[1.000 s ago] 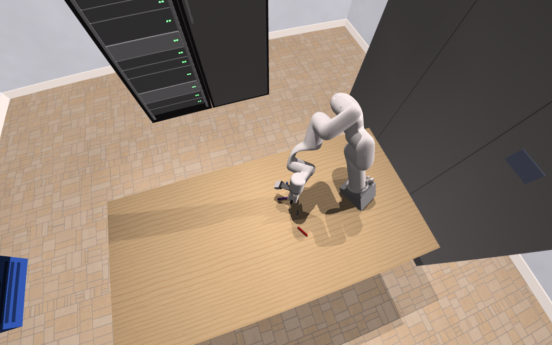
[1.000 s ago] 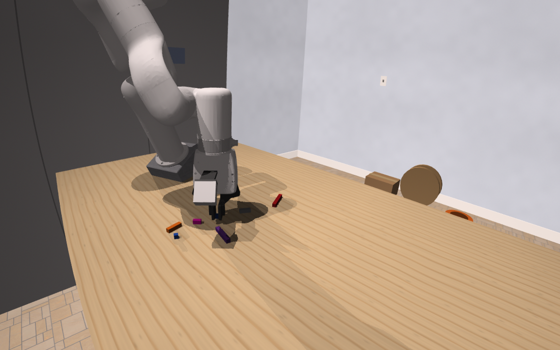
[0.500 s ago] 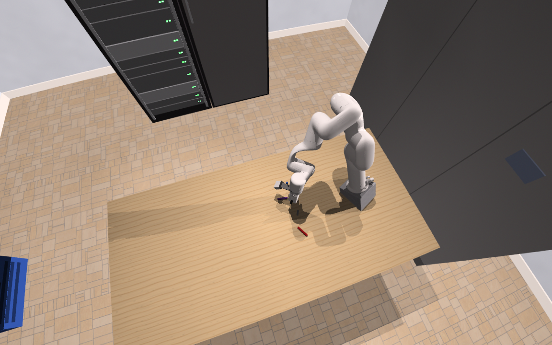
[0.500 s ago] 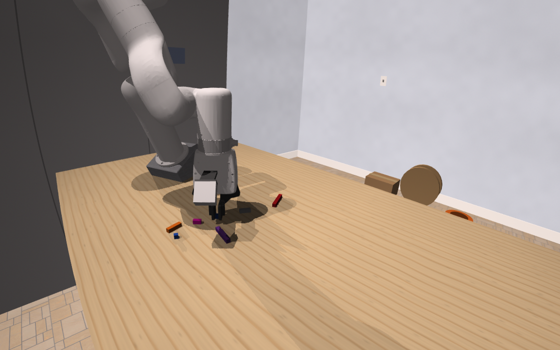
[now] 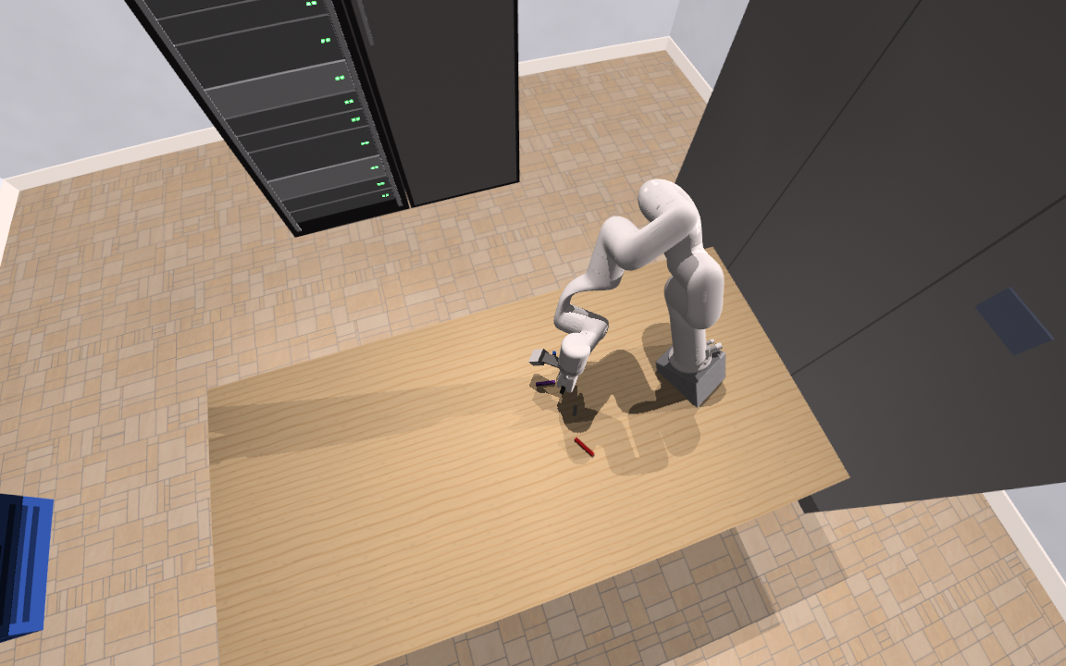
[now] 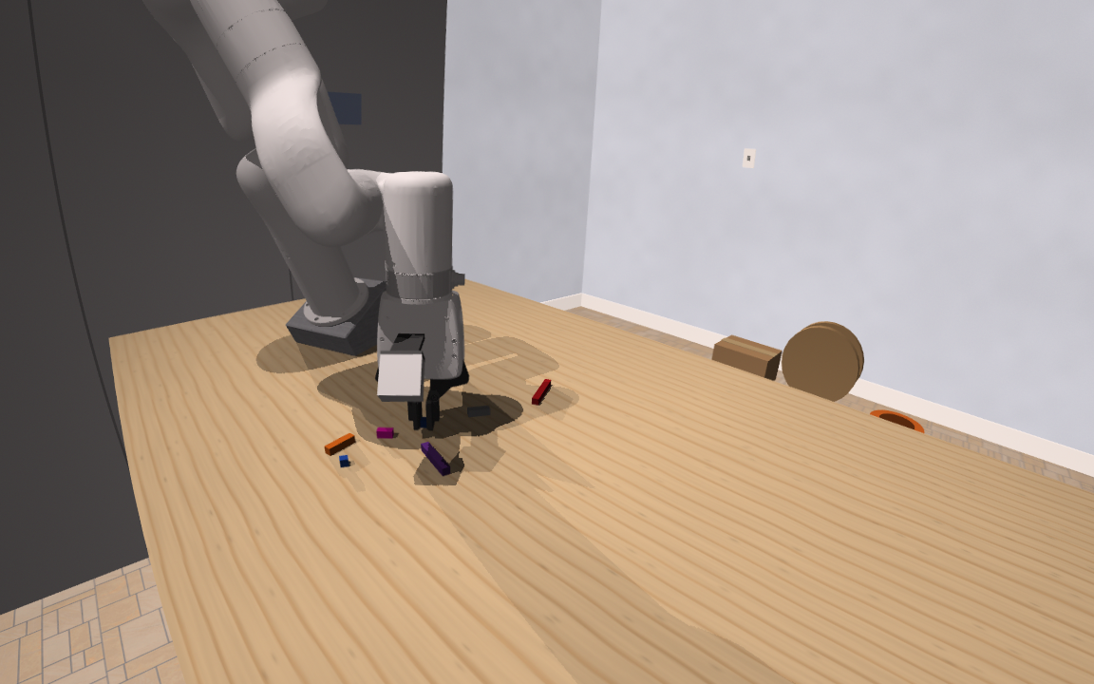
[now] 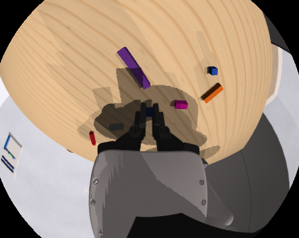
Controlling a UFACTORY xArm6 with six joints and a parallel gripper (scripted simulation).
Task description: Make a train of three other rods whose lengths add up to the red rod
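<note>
Now: hand 20 mm past the magenta rod, 50 mm to the left of it and 30 mm above it. Also, from my hand: purple rod 60 mm ahead, 20 mm to the right, 30 mm below; then orange rod 30 mm behind, 100 mm to the right, 30 mm below; then grey rod 10 mm behind, 90 mm to the left, 30 mm below.
</note>
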